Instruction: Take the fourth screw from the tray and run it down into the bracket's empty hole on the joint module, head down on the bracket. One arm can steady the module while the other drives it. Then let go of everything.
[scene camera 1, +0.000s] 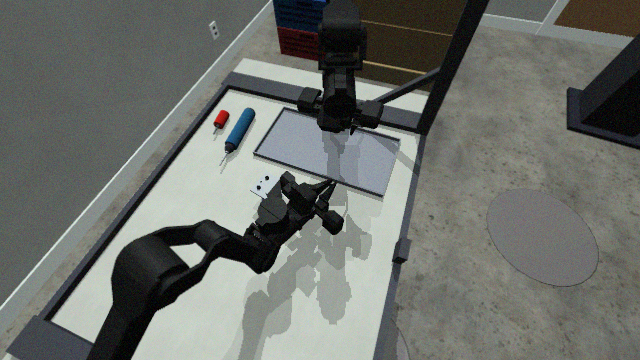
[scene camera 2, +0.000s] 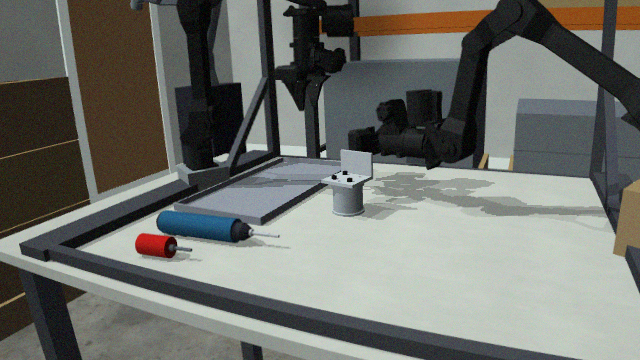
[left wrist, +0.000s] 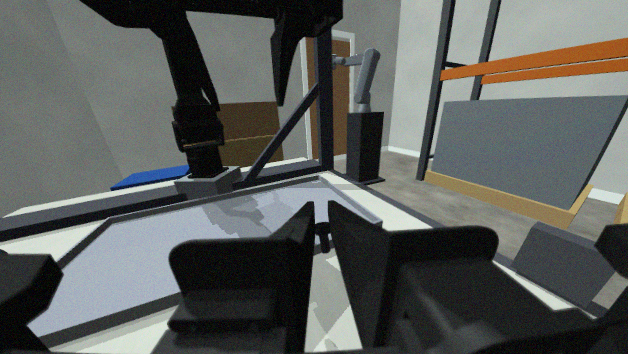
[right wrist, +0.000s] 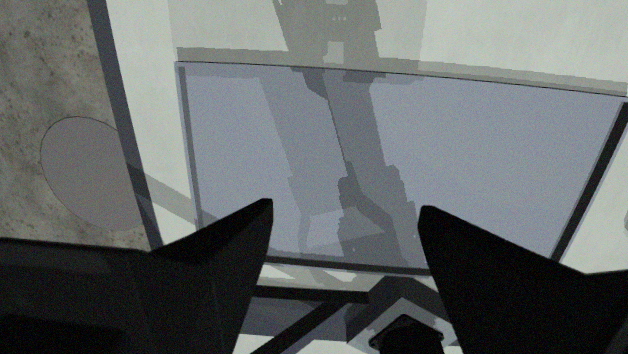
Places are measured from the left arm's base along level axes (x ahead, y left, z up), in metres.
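Pixels of known places: left gripper, fingertip midpoint: (scene camera 1: 334, 181) (left wrist: 320, 207); right gripper, fingertip midpoint: (scene camera 1: 339, 131) (scene camera 2: 307, 108) (left wrist: 251, 108) (right wrist: 346, 212); right arm's base, origin of the base link: (scene camera 2: 202, 166) (left wrist: 209, 173) (right wrist: 405, 338).
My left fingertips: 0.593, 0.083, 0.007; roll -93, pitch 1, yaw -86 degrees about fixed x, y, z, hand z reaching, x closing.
Ahead of a thing's pixels: the offset from my left fingertips to its middle, as dx, dy, dz. "spot": to the spot under its first point.
The joint module @[-0.120, +0.128, -0.076] (scene camera 2: 348, 201) stands upright on the table; its pale bracket @[-0.120, +0.128, -0.026] (scene camera 1: 262, 189) (scene camera 2: 363, 163) has an upright plate and a flat part with three black screws seated in scene camera 2. The empty hole cannot be made out. My left gripper (scene camera 1: 334, 183) (left wrist: 320, 207) is shut on a small black screw @[-0.013, -0.001, -0.014] (left wrist: 324, 237) at its fingertips. It points roughly level, above the table near the tray edge; its tips are hard to see in scene camera 2. My right gripper (scene camera 1: 352, 131) (scene camera 2: 306, 108) (right wrist: 346, 212) is open and empty, pointing down above the tray @[+0.118, +0.149, -0.100] (scene camera 1: 295, 135) (scene camera 2: 235, 201) (left wrist: 125, 257) (right wrist: 490, 150). No screw is visible in the tray.
A blue driver @[-0.073, +0.379, -0.088] (scene camera 1: 240, 128) (scene camera 2: 197, 225) and a short red driver @[-0.084, +0.470, -0.091] (scene camera 1: 221, 119) (scene camera 2: 155, 245) lie beside the tray. A dark frame @[spot: +0.373, -0.003, -0.007] (scene camera 1: 424, 110) (scene camera 2: 270, 95) rises at the table's corner. A raised dark border runs along the table edges. The left forearm covers part of the table in scene camera 1.
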